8 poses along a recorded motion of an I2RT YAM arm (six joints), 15 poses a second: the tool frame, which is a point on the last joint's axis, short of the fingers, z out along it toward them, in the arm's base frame.
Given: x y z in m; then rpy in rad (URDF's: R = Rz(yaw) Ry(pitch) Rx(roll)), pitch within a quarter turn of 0, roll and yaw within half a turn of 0.
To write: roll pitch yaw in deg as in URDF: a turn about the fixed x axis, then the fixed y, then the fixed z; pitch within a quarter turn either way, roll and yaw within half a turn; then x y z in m. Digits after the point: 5 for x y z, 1 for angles.
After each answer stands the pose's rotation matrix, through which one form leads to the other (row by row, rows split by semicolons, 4 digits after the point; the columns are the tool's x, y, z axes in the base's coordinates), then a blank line. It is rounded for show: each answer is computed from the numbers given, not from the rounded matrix.
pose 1, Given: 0.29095 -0.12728 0.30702 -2.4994 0.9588 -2.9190
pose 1, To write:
-143.2 54.9 -167.2 0.29095 -0.12728 0.30702
-0.5603 0.3014 0.7715; -0.1268 0.8893 -0.4395; -0.8185 -0.3441 -0.4601

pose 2, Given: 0.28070 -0.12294 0.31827 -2.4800 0.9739 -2.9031
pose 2, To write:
-142.1 55.8 -166.3 0.28070 -0.12294 0.31827
-0.5462 0.3074 0.7792; -0.1328 0.8867 -0.4428; -0.8271 -0.3453 -0.4435

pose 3, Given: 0.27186 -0.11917 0.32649 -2.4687 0.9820 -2.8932
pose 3, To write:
-141.4 56.3 -165.8 0.27186 -0.11917 0.32649
-0.5383 0.3101 0.7836; -0.1365 0.8854 -0.4442; -0.8316 -0.3461 -0.4343

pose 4, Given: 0.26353 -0.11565 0.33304 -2.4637 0.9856 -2.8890
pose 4, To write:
-141.2 56.5 -165.5 0.26353 -0.11565 0.33304
-0.5348 0.3115 0.7854; -0.1380 0.8848 -0.4450; -0.8336 -0.3464 -0.4302

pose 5, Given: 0.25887 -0.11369 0.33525 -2.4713 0.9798 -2.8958
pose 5, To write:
-141.6 56.1 -165.9 0.25887 -0.11369 0.33525
-0.5404 0.3097 0.7823; -0.1356 0.8856 -0.4442; -0.8304 -0.3461 -0.4366

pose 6, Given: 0.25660 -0.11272 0.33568 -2.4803 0.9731 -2.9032
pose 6, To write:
-142.1 55.8 -166.3 0.25660 -0.11272 0.33568
-0.5468 0.3069 0.7790; -0.1329 0.8868 -0.4427; -0.8266 -0.3456 -0.4441

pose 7, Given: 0.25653 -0.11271 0.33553 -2.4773 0.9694 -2.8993
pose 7, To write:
-141.9 55.5 -166.1 0.25653 -0.11271 0.33553
-0.5493 0.3046 0.7782; -0.1358 0.8863 -0.4427; -0.8245 -0.3488 -0.4455

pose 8, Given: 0.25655 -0.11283 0.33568 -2.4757 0.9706 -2.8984
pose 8, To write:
-141.8 55.6 -166.1 0.25655 -0.11283 0.33568
-0.5482 0.3054 0.7786; -0.1360 0.8860 -0.4433; -0.8252 -0.3489 -0.4441

